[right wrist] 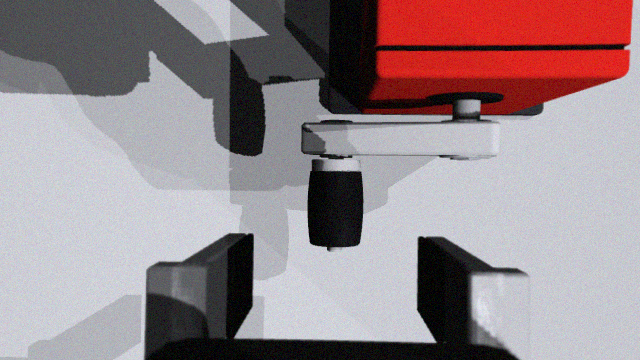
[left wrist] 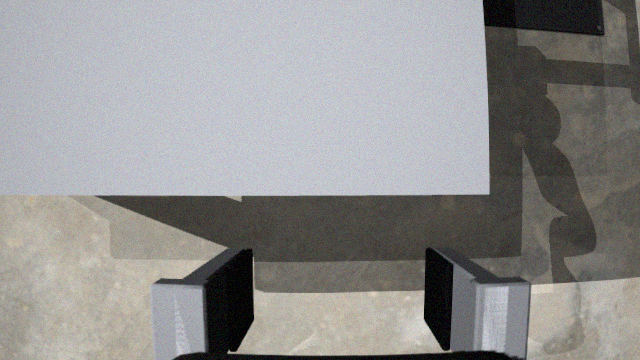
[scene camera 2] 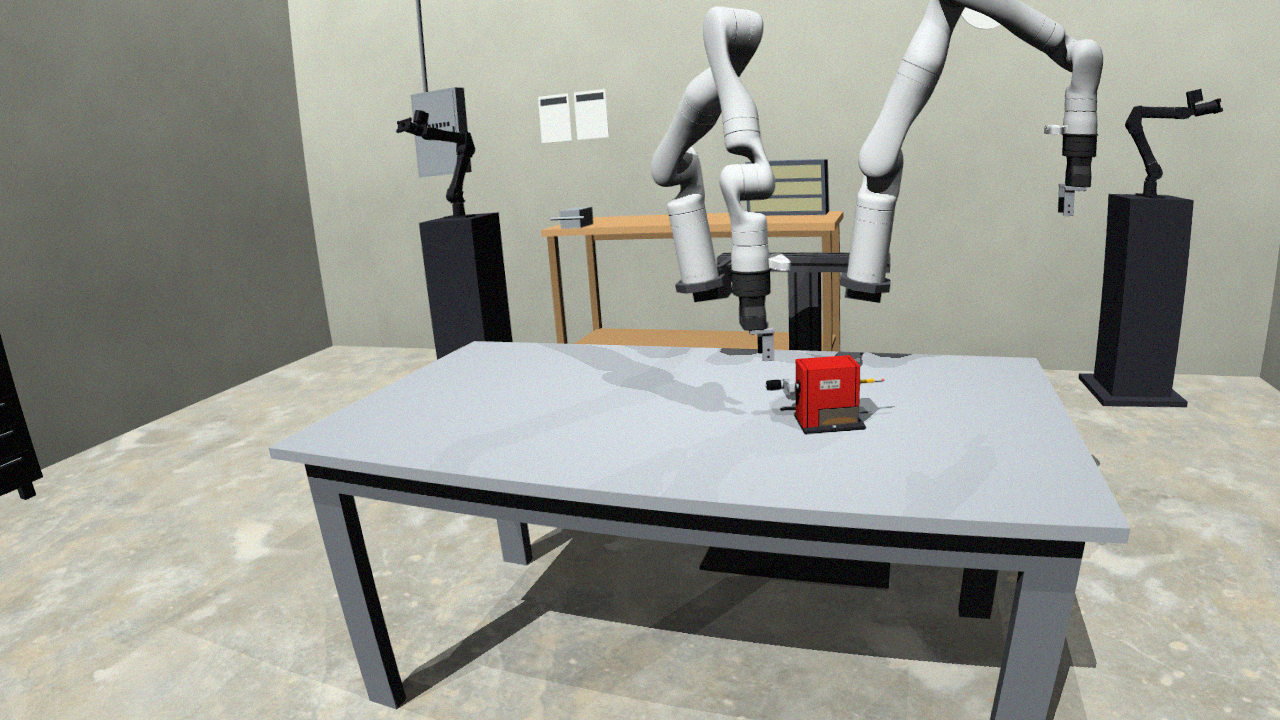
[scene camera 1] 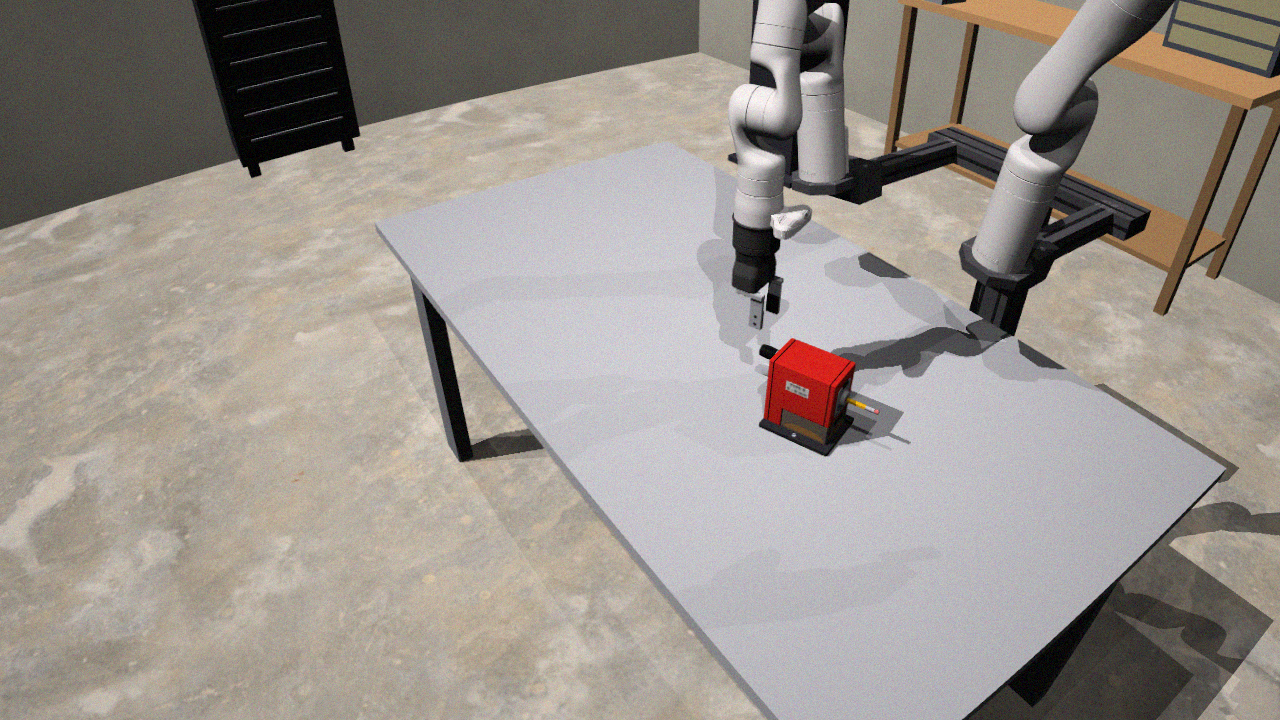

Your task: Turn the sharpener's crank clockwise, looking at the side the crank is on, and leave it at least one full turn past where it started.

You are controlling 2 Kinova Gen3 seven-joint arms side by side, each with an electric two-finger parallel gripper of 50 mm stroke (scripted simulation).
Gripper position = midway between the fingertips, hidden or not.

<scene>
In view: my left gripper [scene camera 2: 1065,214], my right gripper [scene camera 1: 764,319] and a black knob [right wrist: 335,194].
My left gripper is seen too in the left wrist view [left wrist: 339,286]. My right gripper is seen too in the right wrist view [right wrist: 334,271] and in scene camera 2 [scene camera 2: 765,356].
</scene>
